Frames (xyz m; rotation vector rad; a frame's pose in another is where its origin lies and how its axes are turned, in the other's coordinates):
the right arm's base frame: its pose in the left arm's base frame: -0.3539 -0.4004 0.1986 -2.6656 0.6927 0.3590
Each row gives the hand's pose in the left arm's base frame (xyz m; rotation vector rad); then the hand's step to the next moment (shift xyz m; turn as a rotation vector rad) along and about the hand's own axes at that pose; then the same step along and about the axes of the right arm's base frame.
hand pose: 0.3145 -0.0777 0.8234 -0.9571 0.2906 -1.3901
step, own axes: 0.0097 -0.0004 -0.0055 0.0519 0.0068 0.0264
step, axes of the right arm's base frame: 0.0028 0.0098 -0.0044 0.0348 0.0051 -0.0469
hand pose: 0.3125 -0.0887 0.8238 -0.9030 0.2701 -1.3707
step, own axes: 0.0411 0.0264 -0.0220 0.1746 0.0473 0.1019
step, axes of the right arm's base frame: 0.0383 0.0372 -0.0045 0.1405 0.0031 -0.1528
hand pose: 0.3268 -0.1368 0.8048 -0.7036 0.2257 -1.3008
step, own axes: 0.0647 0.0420 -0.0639 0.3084 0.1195 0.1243
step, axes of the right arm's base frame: 0.0675 0.0714 0.0192 0.2755 0.0368 -0.2182
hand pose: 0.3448 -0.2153 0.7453 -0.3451 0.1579 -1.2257
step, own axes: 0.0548 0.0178 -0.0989 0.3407 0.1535 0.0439
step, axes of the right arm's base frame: 0.0615 0.0760 0.0596 0.3320 0.0798 -0.1581
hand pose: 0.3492 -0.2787 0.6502 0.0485 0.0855 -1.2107
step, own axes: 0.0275 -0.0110 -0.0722 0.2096 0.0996 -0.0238
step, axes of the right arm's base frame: 0.0312 0.0417 0.0581 0.2207 0.0569 -0.0495
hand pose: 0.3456 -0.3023 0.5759 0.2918 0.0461 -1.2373
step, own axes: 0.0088 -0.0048 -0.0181 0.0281 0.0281 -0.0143
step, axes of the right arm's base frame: 0.0093 0.0094 0.0159 0.0421 -0.0037 0.0010
